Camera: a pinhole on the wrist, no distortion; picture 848 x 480 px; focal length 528.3 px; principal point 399.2 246.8 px. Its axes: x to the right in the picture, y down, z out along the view. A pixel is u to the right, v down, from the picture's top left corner.
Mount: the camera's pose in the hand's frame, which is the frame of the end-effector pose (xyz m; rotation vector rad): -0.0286 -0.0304 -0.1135 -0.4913 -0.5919 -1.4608
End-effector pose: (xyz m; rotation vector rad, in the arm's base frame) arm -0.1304 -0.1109 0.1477 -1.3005 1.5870 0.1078
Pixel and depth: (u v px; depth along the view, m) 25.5 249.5 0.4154
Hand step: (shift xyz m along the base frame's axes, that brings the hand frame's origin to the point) -0.3486 0.2394 -0.1932
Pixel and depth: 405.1 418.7 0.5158
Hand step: -0.0342 0.2383 -0.3618
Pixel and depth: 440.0 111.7 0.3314
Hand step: -0.0393 0.2505 -0.0487
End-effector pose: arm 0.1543 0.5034 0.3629 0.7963 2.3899 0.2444
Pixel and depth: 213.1 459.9 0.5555
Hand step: 0.2573 0.4790 -0.0622
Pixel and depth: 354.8 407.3 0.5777
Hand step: 0.3037 0.3675 -0.1617
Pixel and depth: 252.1 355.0 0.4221
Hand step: 0.2288 0.2816 -0.0071
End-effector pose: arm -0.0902 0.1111 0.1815 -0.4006 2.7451 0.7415
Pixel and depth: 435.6 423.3 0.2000
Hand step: -0.0424 0.0978 -0.0100
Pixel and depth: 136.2 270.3 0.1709
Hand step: -0.0224 0.1075 0.1068
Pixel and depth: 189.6 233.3 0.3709
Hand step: -0.0292 0.3175 0.1018
